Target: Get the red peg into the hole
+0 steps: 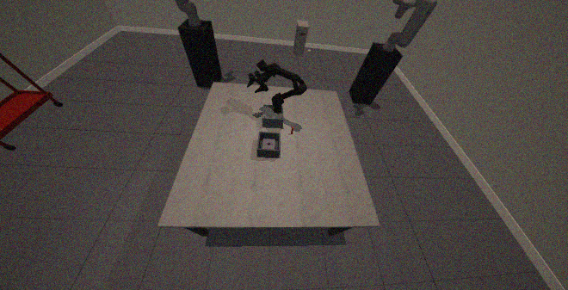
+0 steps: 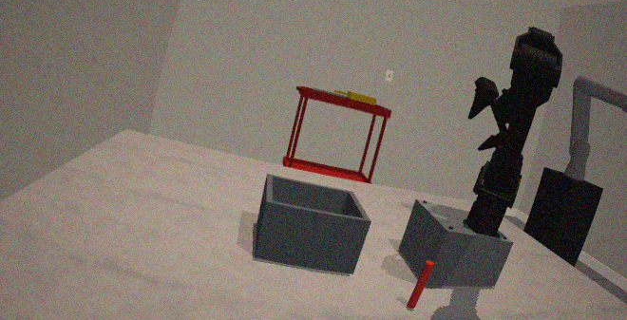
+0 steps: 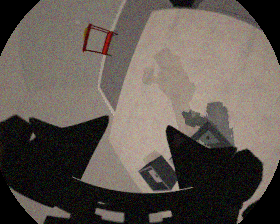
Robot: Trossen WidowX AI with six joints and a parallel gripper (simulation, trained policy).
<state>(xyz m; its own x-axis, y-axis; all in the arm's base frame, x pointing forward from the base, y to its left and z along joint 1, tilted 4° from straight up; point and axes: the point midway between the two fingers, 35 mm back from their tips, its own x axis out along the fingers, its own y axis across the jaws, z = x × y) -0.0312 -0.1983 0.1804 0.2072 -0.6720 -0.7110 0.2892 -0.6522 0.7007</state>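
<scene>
My gripper tip is 35 cm to the right of the red peg, 22 cm above it and 19 cm short of it. From my gripper tip the other things lie so: dark box 35 cm ahead, 23 cm below, 18 cm to the left.
</scene>
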